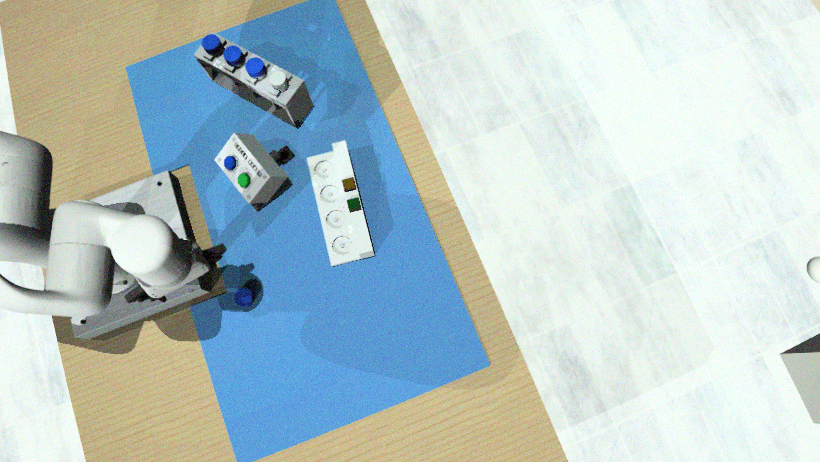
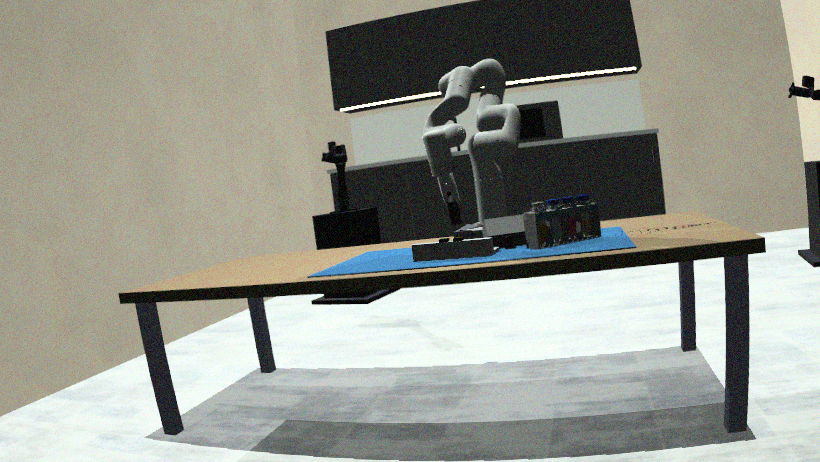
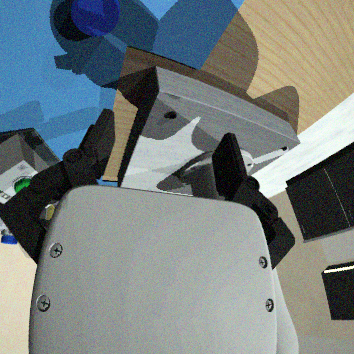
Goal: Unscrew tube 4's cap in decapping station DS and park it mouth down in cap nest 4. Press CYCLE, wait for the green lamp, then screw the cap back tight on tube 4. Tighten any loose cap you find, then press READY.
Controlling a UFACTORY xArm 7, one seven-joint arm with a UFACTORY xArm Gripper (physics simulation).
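Places are measured from the arm's base along level axes (x ahead, y right, z down), in centimetres.
Pixels of known places: gripper, between the fingertips: [image 1: 185,280] [image 2: 456,220] [image 3: 168,133].
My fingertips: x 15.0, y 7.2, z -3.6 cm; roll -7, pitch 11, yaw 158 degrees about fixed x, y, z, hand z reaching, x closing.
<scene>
For each thing: its top centre in the pictures, then the offset to it from my fingertips. "*": a spot on its surface instead.
- loose blue cap, centre of its top: [image 3: 94,13] [image 1: 243,296] dx +7.8, dy +3.5, dz +6.2 cm
- decapping rack, a spot on its surface: [image 1: 298,106] [image 2: 529,230] * dx +23.6, dy -30.3, dz +2.7 cm
- white block, centre of its top: [image 1: 336,197] [image 2: 454,236] dx +27.9, dy -10.4, dz +2.2 cm
- green lamp, centre of its top: [image 1: 353,204] dx +30.9, dy -8.6, dz +2.2 cm
- button box, centre of its top: [image 3: 18,205] [image 1: 244,160] [image 2: 502,216] dx +12.9, dy -19.8, dz -0.8 cm
- blue button, centre of its top: [image 1: 229,160] dx +9.9, dy -20.6, dz +0.1 cm
- green button, centre of its top: [image 3: 21,192] [image 1: 243,178] dx +12.1, dy -16.7, dz +0.1 cm
- small black object, a spot on its surface: [image 1: 282,154] * dx +18.6, dy -22.7, dz +6.3 cm
My gripper [image 2: 455,216] [image 3: 168,133] is open and empty, above the robot's base plate. A loose blue cap [image 1: 244,296] [image 3: 95,12] lies on the blue mat beside the base plate, in the arm's shadow. The decapping rack [image 1: 298,106] [image 2: 532,232] holds tubes, several with blue caps [image 1: 233,55]; the tube at its near end [image 1: 278,79] shows a pale top without a blue cap. The white block [image 1: 356,238] [image 2: 450,251] has round nests [image 1: 335,218] with no caps in them. Its amber lamp [image 1: 348,184] and green lamp [image 1: 353,204] look dark. Tube numbers are not readable.
A button box [image 1: 269,183] with a blue button [image 1: 230,162] and a green button [image 1: 243,180] [image 3: 22,185] stands between rack and base plate. A small black object [image 1: 282,154] is behind it. The base plate [image 1: 177,200] [image 3: 225,107] lies under the gripper.
</scene>
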